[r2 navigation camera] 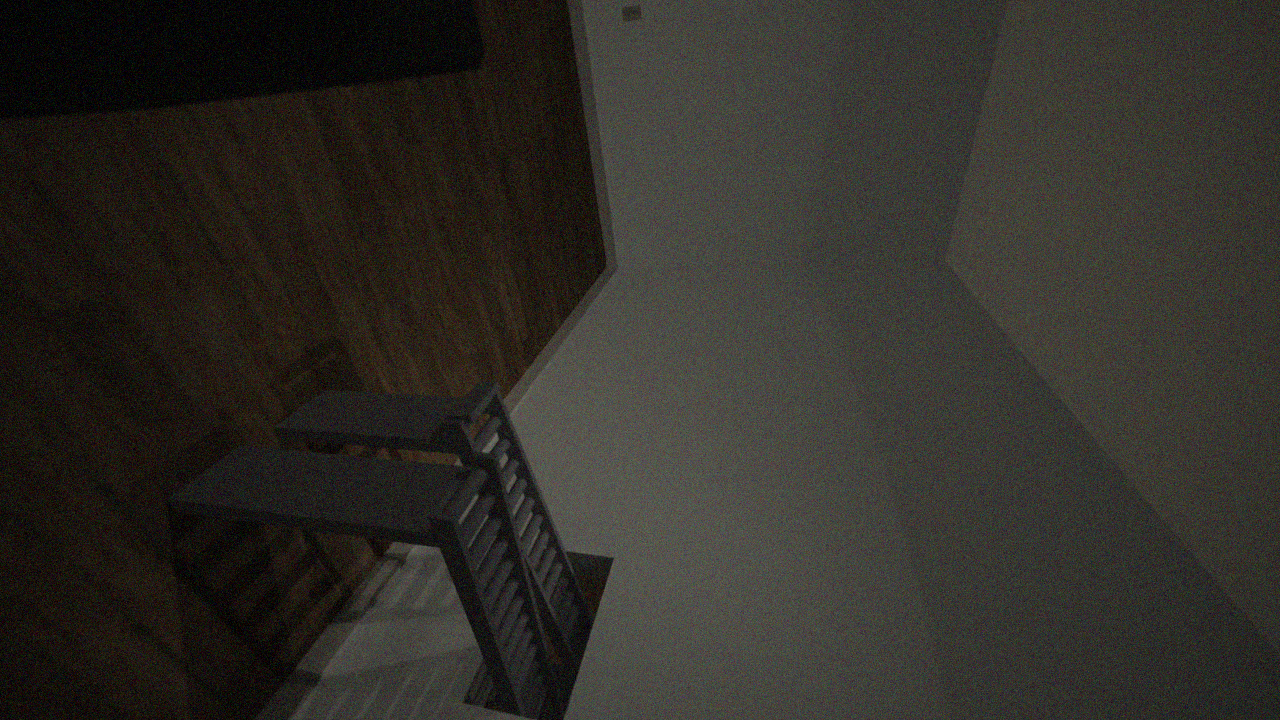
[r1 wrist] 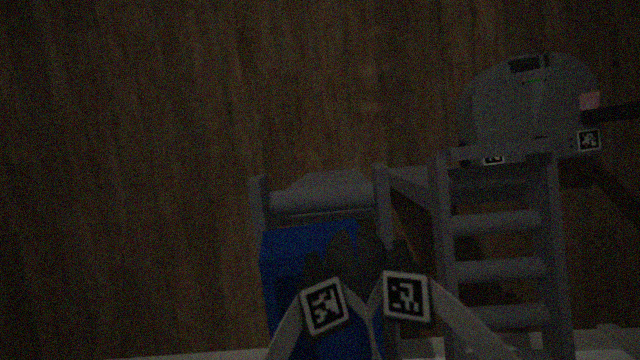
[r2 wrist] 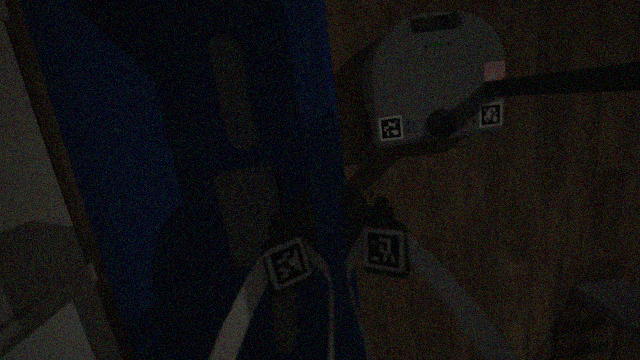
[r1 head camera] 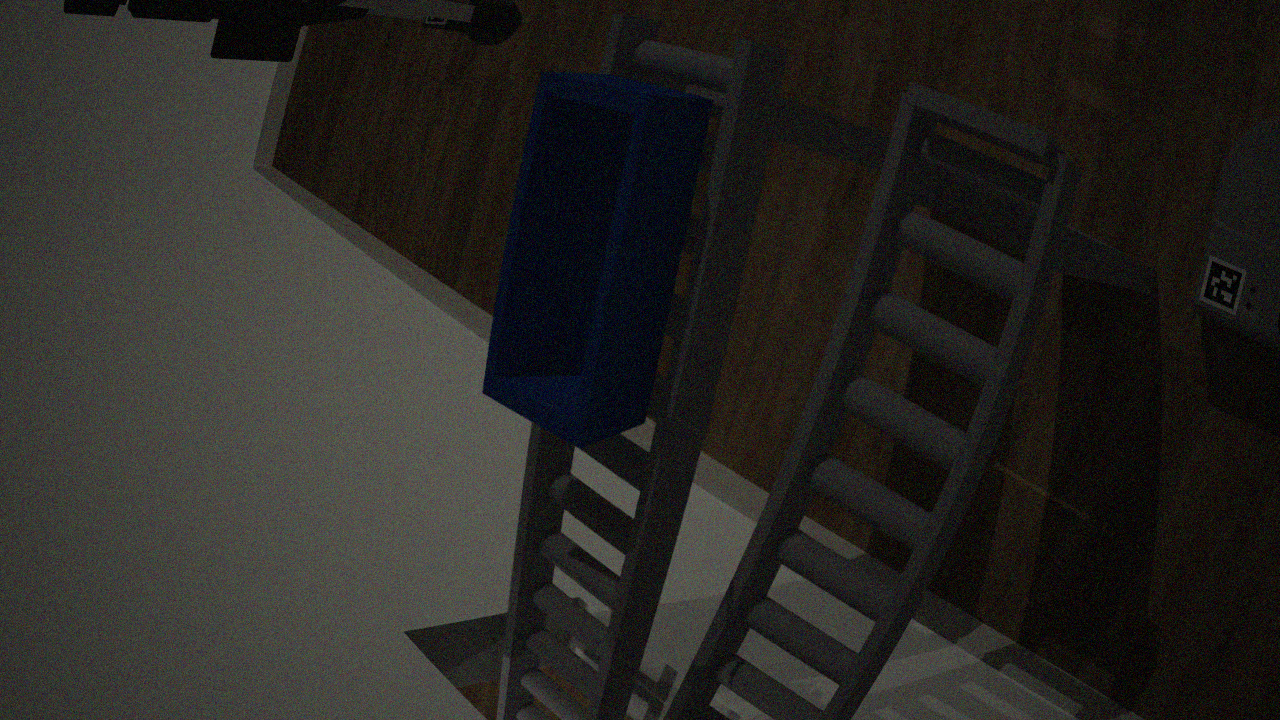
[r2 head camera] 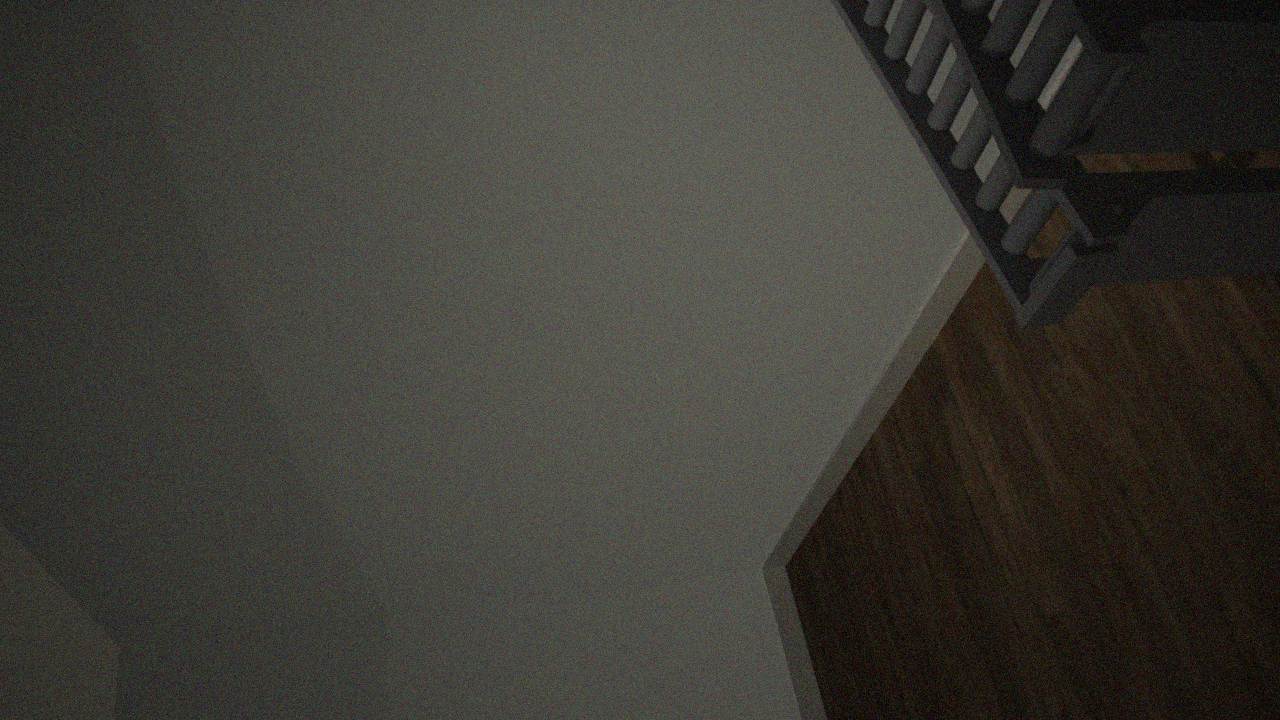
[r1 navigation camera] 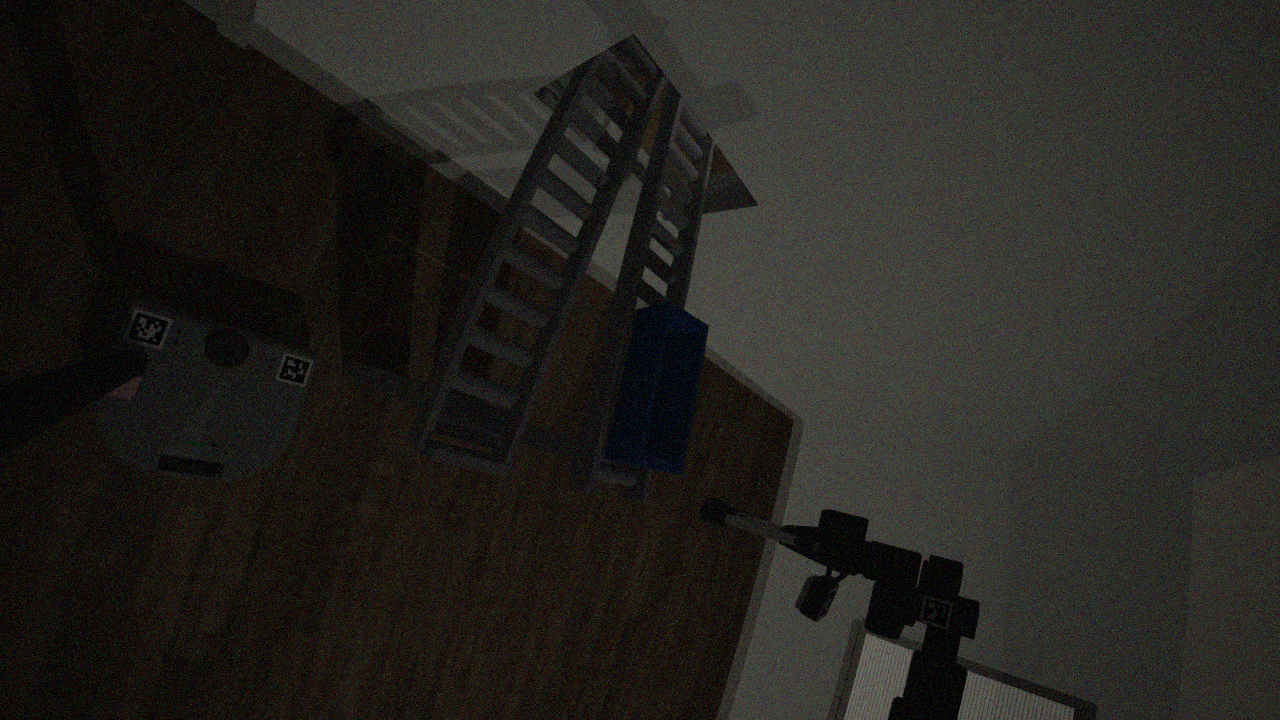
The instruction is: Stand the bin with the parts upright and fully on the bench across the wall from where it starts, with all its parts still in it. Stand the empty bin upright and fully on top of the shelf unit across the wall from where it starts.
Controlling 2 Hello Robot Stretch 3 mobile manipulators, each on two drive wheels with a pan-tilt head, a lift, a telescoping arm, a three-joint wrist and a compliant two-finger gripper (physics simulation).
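Observation:
A blue bin (r1 head camera: 626,268) (r1 navigation camera: 666,394) (r1 wrist: 295,245) sits tilted on one of two sloping roller tracks, inside the rails; no parts are visible in it. My r1 gripper (r1 head camera: 496,19) (r1 navigation camera: 713,510) (r1 wrist: 356,250) is shut and empty, beyond the bin's upper end in the r1 head and navigation views, and overlaps the bin in the r1 wrist view. My r2 gripper (r2 wrist: 334,215) is shut on the right wall of another blue bin (r2 wrist: 317,115). Several grey parts (r2 wrist: 247,210) lie inside that bin. What is under it is hidden.
The roller tracks (r1 head camera: 707,358) (r1 navigation camera: 640,241) (r2 head camera: 950,174) (r2 navigation camera: 523,573) pass through a wall opening. Grey flat panels (r2 navigation camera: 313,492) adjoin them on the r2 side. A robot base (r1 navigation camera: 205,402) (r1 wrist: 530,110) (r2 wrist: 435,75) stands nearby. A white ribbed surface (r1 navigation camera: 881,662) shows beside the arm.

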